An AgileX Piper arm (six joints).
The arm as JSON. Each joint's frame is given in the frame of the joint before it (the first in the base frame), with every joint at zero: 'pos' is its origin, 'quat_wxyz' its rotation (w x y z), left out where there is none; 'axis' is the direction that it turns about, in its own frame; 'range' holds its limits. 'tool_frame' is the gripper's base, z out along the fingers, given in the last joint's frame.
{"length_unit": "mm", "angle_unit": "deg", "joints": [
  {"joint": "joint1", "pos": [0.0, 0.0, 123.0], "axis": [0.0, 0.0, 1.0], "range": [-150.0, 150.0]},
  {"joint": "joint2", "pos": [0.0, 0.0, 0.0], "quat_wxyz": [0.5, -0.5, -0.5, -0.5], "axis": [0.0, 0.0, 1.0], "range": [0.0, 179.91]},
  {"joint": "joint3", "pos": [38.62, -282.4, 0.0], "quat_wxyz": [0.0, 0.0, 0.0, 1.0], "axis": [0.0, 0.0, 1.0], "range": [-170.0, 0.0]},
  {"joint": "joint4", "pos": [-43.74, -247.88, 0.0], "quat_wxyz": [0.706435, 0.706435, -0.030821, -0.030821], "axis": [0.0, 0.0, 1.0], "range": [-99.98, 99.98]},
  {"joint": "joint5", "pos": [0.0, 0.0, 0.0], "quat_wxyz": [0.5, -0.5, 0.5, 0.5], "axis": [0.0, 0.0, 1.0], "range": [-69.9, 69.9]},
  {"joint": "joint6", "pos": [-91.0, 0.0, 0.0], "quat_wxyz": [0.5, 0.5, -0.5, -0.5], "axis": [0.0, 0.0, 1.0], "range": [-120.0, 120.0]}
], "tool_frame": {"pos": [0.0, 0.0, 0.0]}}
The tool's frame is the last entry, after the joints.
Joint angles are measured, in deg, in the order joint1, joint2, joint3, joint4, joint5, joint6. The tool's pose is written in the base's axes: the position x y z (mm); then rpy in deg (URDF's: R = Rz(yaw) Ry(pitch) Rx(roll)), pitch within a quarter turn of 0, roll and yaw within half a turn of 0. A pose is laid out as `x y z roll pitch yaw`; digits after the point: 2 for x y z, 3 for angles.
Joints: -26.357, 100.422, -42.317, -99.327, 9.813, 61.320
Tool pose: 273.68 -152.68 136.21 -147.686 24.096 -164.525
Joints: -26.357, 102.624, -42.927, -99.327, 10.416, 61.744
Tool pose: 276.07 -154.90 126.69 -148.525 22.880 -165.540
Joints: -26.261, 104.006, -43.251, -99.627, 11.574, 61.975
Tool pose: 277.01 -156.74 120.76 -148.304 21.621 -165.948
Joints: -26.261, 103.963, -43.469, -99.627, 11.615, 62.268
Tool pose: 277.89 -157.25 121.83 -148.190 21.958 -166.160
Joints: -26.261, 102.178, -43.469, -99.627, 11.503, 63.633
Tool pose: 277.86 -157.04 131.71 -147.530 24.100 -166.901
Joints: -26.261, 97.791, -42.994, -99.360, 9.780, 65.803
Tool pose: 275.73 -153.05 153.35 -147.192 29.034 -167.543
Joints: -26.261, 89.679, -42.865, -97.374, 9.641, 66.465
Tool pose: 268.39 -149.27 196.45 -142.961 36.540 -167.035
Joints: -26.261, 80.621, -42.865, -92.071, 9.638, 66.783
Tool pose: 253.86 -142.23 242.64 -140.082 46.454 -168.529
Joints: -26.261, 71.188, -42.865, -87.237, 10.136, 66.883
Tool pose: 231.83 -132.22 287.49 -135.987 56.439 -168.084
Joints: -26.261, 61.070, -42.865, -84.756, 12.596, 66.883
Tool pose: 199.65 -120.54 330.89 -124.969 64.979 -161.561
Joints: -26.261, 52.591, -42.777, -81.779, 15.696, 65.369
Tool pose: 166.63 -109.38 360.76 -111.253 70.768 -152.071
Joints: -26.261, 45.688, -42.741, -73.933, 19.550, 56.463
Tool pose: 136.06 -99.76 377.63 -100.981 72.002 -145.507
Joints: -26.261, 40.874, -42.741, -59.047, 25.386, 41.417
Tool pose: 112.61 -92.87 378.70 -110.334 71.378 -157.323
